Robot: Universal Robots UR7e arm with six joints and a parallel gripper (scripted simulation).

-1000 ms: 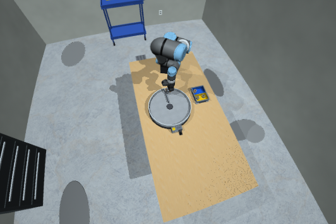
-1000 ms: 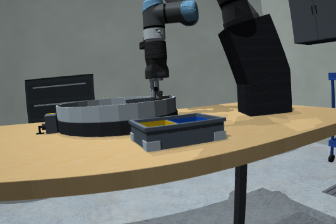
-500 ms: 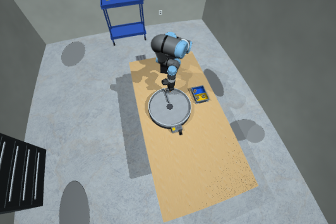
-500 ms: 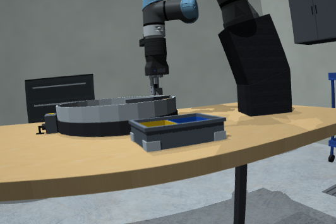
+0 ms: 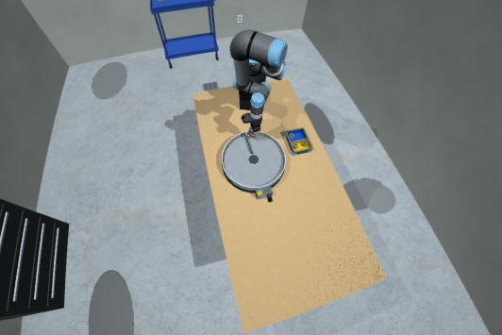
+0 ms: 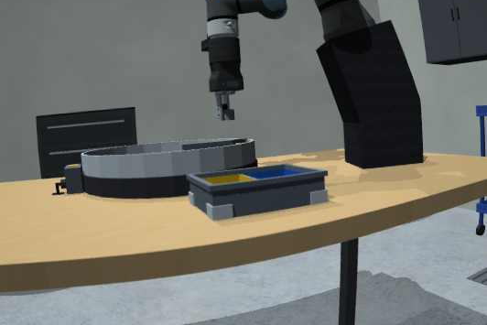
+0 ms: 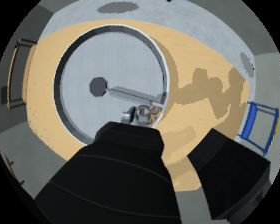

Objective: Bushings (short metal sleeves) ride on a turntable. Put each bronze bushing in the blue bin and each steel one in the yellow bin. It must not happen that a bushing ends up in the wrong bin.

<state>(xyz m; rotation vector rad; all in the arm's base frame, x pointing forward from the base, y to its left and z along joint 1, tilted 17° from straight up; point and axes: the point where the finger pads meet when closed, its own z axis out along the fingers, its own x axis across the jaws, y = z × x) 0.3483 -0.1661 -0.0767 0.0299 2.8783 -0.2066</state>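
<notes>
Now: hand 320 mm to the right of the grey two-part tray, 130 mm short of it and 130 mm above it. Round my hand: round grey turntable: 140 mm ahead, 100 mm below, 50 mm to the right.
</notes>
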